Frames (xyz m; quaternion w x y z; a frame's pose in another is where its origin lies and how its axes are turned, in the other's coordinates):
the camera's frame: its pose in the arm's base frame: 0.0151 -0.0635 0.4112 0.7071 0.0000 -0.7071 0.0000
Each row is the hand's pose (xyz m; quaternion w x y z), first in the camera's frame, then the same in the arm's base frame.
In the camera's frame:
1: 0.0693 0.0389 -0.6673 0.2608 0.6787 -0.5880 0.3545
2: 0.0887 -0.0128 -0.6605 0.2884 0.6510 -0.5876 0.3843
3: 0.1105 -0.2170 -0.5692 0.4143 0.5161 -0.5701 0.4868
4: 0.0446 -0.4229 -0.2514 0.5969 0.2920 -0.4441 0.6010
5: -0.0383 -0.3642 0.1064 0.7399 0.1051 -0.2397 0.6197
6: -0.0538 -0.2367 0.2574 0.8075 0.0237 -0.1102 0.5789
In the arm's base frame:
1: 0.6824 -0.0246 0.4805 0.2314 -0.2292 0.6002 -0.7306
2: 0.6756 -0.0763 0.4999 0.2116 -0.1886 0.6194 -0.7321
3: 0.5843 -0.2805 0.5217 0.1102 -0.0207 0.6961 -0.7092
4: 0.2665 -0.4864 0.4558 0.1080 -0.2185 -0.7361 0.6315
5: -0.0913 -0.4277 0.3729 0.3537 -0.3639 -0.6927 0.5125
6: -0.2423 -0.3002 0.3574 0.4931 -0.3926 -0.6489 0.4261

